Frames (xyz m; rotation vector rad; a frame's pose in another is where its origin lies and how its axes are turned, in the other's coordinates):
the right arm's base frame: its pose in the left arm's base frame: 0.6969 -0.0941 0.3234 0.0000 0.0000 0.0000
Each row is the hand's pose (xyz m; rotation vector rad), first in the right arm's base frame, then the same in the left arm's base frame.
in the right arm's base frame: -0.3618 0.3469 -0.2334 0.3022 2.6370 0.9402
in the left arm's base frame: 0.3351 0.2528 0.0900 0.3022 2.6370 0.9402
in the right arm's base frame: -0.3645 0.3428 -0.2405 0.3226 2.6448 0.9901
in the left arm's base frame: 0.3324 0.2487 0.0829 0.3226 2.6448 0.9901
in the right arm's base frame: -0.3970 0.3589 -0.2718 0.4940 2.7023 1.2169
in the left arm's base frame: 0.2999 0.2648 0.0516 0.4940 2.7023 1.2169
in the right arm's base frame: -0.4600 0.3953 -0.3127 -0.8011 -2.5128 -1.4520
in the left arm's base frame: 0.2369 0.3012 0.0107 -0.8011 -2.5128 -1.4520
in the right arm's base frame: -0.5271 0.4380 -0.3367 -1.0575 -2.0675 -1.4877
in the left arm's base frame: 0.1698 0.3439 -0.0133 -1.0575 -2.0675 -1.4877
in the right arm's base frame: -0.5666 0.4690 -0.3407 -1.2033 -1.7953 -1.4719
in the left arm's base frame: 0.1303 0.3749 -0.0173 -1.2033 -1.7953 -1.4719
